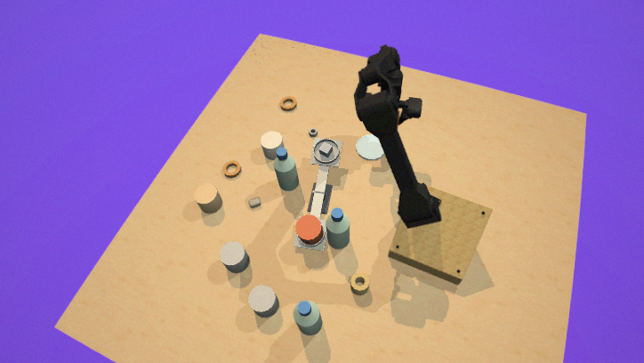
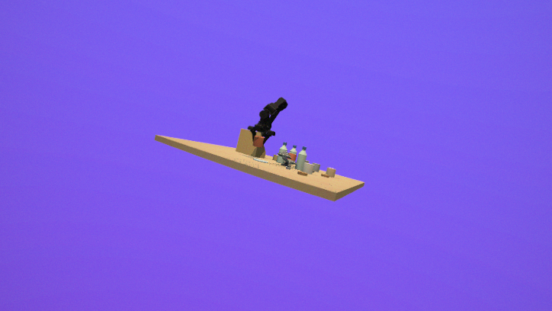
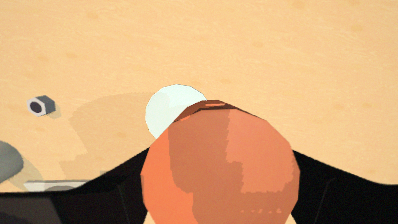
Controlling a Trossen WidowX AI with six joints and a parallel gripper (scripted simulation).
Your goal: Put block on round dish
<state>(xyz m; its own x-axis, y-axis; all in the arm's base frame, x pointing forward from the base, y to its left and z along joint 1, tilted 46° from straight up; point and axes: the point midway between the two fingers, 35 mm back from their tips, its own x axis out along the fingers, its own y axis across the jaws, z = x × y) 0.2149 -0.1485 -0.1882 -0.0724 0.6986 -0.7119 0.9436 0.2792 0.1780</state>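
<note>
Now: gripper tip 160 mm to the right of the grey block, 130 mm short of it and 30 mm above it. The rest, counted from my gripper tip: pale round dish: 110 mm below, 30 mm to the left, 30 mm ahead; small nut: 230 mm ahead, 110 mm below, 70 mm to the left; orange cup: 20 mm to the right, 10 mm ahead, 10 mm above.
</note>
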